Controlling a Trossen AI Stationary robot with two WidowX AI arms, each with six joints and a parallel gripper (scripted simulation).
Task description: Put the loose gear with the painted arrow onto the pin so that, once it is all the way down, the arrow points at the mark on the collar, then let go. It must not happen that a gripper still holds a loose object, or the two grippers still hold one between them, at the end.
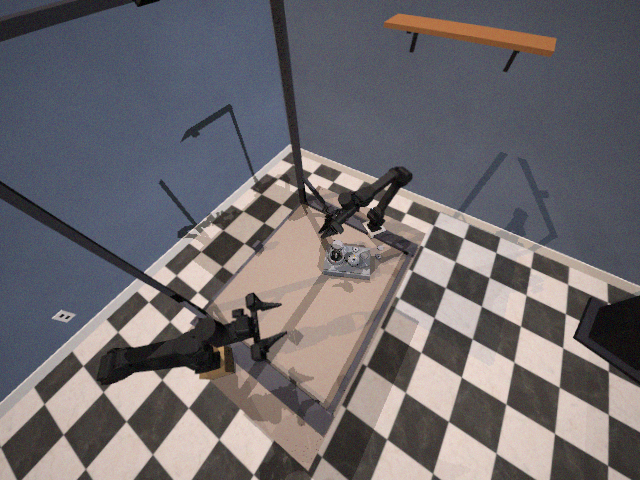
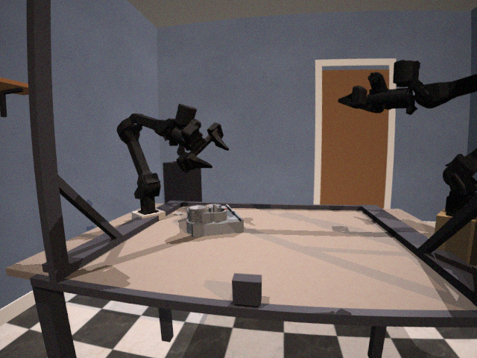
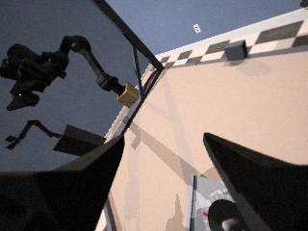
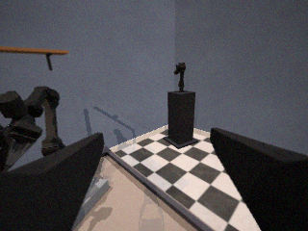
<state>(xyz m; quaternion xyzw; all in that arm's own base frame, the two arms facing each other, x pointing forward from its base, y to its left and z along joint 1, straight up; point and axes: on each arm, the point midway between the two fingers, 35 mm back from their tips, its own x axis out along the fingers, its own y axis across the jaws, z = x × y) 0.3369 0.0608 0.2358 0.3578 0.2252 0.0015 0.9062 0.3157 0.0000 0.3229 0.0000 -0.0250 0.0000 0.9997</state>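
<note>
Now: left hand 130 mm short of the silvery gear, 70 mm to the right of it and 210 mm above it.
</note>
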